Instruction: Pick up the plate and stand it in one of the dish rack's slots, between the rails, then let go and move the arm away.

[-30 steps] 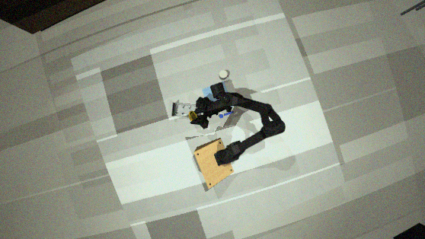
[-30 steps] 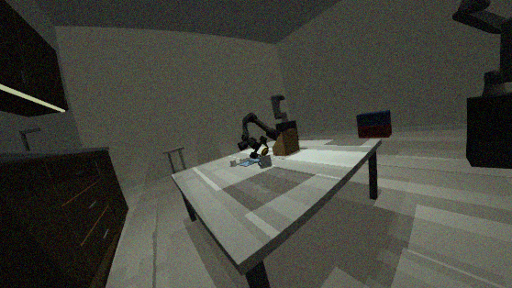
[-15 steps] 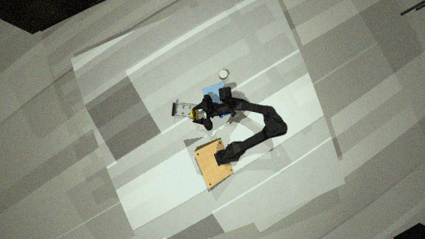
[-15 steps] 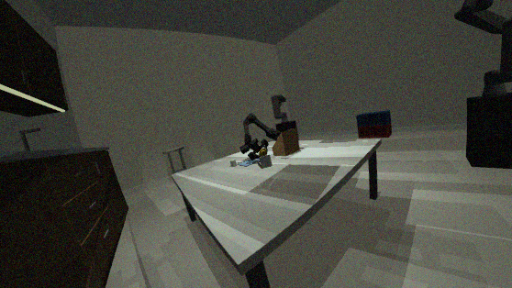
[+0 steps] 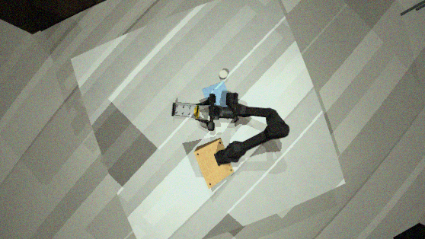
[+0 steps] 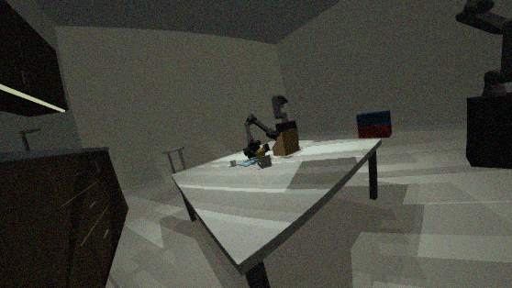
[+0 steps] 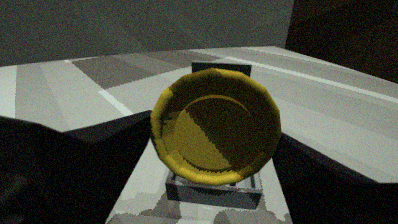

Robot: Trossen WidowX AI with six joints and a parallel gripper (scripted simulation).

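My gripper tip is now 30 mm short of the dish rack, 50 mm to the right of it and 50 mm above it. Also, from my gripper tip: white cup: 140 mm ahead, 210 mm to the right, 50 mm below; yellow plate: 10 mm to the right; blue mat: 30 mm ahead, 140 mm to the right, 70 mm below.
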